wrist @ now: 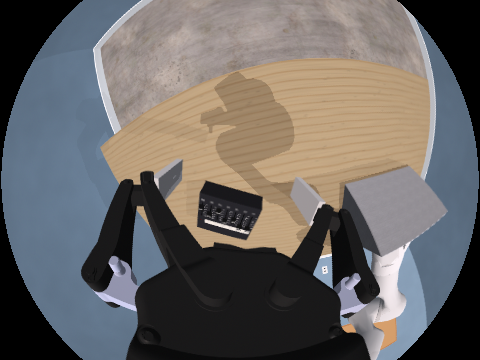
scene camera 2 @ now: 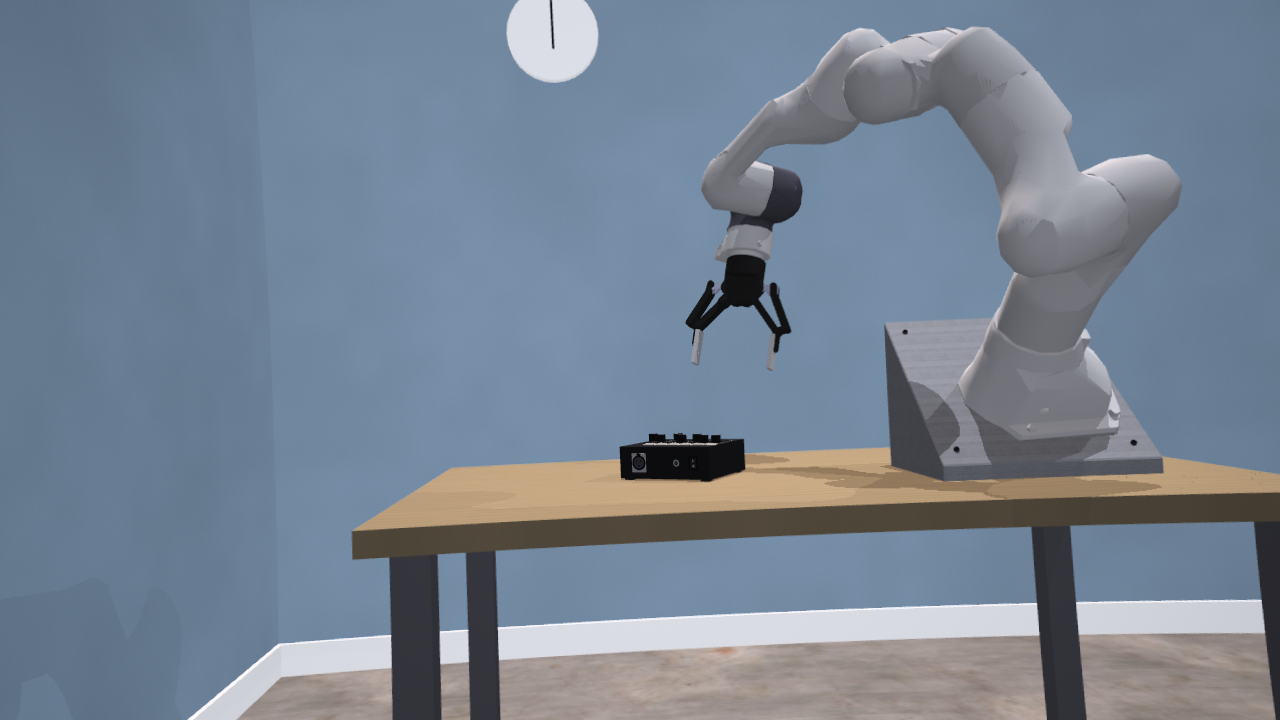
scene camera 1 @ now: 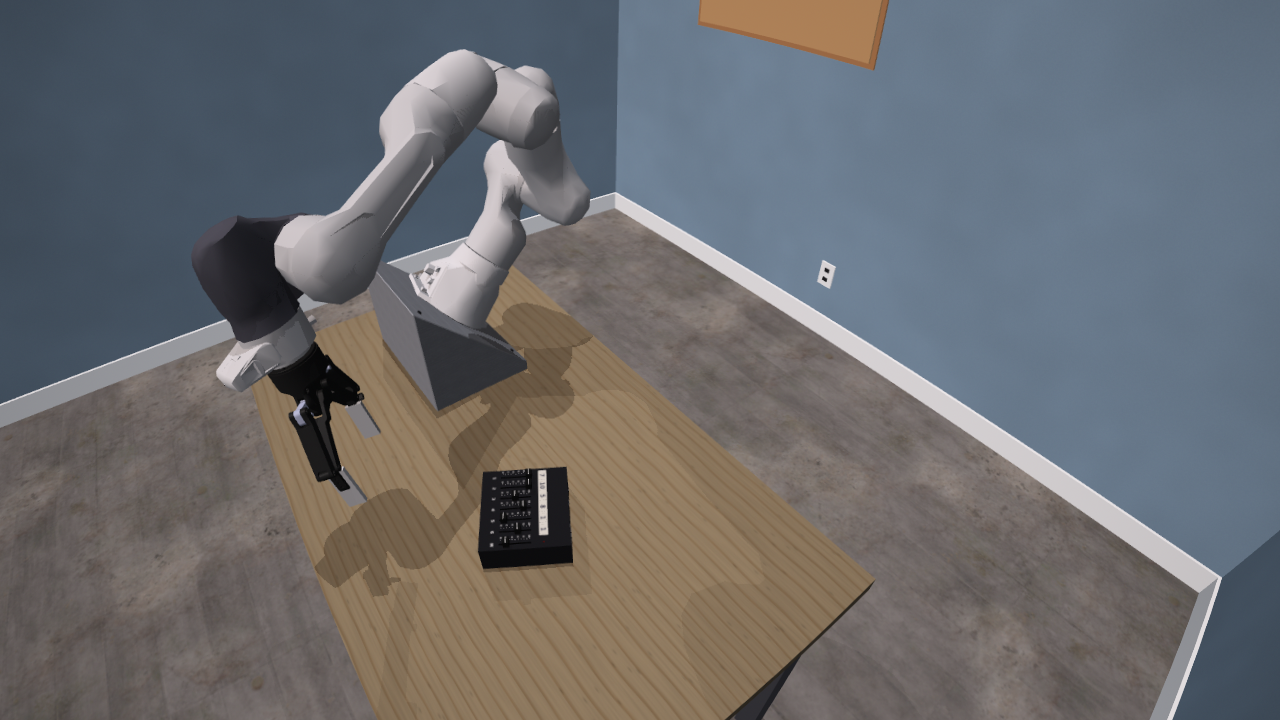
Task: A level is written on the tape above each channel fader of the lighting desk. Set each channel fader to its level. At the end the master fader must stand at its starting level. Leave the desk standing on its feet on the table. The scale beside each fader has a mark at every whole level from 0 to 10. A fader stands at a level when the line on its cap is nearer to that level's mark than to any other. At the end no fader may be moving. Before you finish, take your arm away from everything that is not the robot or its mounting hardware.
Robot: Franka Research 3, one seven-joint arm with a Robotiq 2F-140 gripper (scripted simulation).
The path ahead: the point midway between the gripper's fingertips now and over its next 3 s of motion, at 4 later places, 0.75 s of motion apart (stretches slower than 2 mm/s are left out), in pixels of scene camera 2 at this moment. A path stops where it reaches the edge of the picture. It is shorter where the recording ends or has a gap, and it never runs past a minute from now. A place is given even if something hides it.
My gripper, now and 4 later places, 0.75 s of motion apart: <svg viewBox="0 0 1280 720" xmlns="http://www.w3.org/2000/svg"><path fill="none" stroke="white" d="M731 366L678 365L681 366L694 384L703 395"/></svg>
